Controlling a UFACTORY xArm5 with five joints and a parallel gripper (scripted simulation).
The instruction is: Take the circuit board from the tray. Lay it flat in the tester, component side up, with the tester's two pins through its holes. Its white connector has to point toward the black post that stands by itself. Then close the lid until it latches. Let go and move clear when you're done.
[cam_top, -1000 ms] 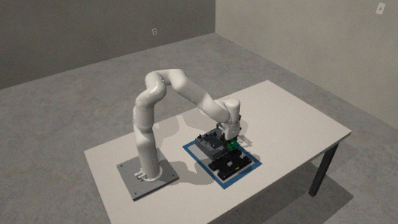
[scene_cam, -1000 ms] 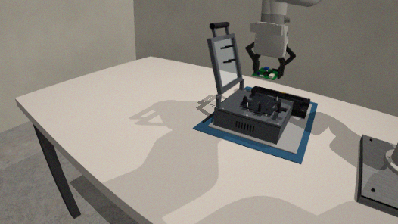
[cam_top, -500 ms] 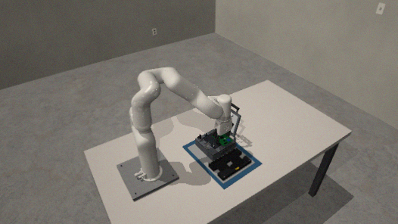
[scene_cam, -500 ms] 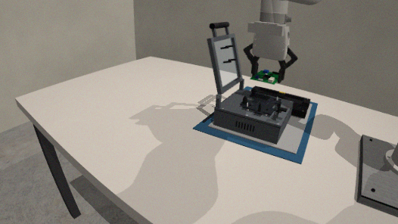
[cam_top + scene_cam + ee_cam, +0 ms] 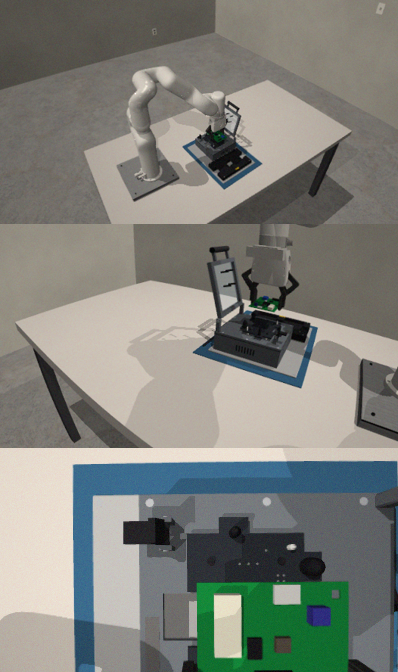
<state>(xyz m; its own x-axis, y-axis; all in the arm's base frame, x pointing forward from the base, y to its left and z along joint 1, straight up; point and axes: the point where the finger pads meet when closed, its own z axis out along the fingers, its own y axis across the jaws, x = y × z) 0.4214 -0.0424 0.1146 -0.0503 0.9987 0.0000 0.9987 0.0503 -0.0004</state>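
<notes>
Now: the dark nest 30 mm to the left of my hand and 60 mm below it. Also, from my hand: green circuit board: right at my hand; then tester lid: 120 mm ahead, 30 mm to the left, 50 mm above.
</notes>
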